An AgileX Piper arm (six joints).
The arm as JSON. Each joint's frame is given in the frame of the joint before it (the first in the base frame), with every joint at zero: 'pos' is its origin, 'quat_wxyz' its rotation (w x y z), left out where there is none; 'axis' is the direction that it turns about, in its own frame. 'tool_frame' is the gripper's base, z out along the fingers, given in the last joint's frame.
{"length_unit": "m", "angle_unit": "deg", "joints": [
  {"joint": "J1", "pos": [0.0, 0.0, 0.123], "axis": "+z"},
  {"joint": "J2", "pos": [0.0, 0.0, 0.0], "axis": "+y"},
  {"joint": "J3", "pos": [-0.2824, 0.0, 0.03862], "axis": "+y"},
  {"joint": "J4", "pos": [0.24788, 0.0, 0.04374], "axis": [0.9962, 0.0, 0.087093]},
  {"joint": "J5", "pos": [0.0, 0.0, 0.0], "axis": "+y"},
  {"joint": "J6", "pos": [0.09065, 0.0, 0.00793], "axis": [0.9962, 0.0, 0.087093]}
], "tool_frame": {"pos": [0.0, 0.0, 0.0], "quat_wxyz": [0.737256, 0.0, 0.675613, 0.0]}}
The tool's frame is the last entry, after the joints.
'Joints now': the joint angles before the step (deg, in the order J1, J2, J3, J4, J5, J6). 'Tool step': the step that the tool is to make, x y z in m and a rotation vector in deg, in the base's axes. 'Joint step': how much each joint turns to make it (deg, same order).
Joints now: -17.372, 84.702, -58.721, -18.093, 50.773, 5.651
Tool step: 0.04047, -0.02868, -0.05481, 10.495, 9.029, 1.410
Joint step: -4.820, 16.025, -7.795, 10.780, 1.886, -11.646
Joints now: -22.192, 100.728, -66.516, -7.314, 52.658, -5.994
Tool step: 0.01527, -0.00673, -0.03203, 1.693, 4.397, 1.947
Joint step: -0.107, 7.105, -2.530, 0.145, -0.079, -2.144
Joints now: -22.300, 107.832, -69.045, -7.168, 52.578, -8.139
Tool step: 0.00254, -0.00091, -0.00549, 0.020, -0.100, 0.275
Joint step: 0.001, 0.982, -0.111, -0.001, -0.981, -0.174
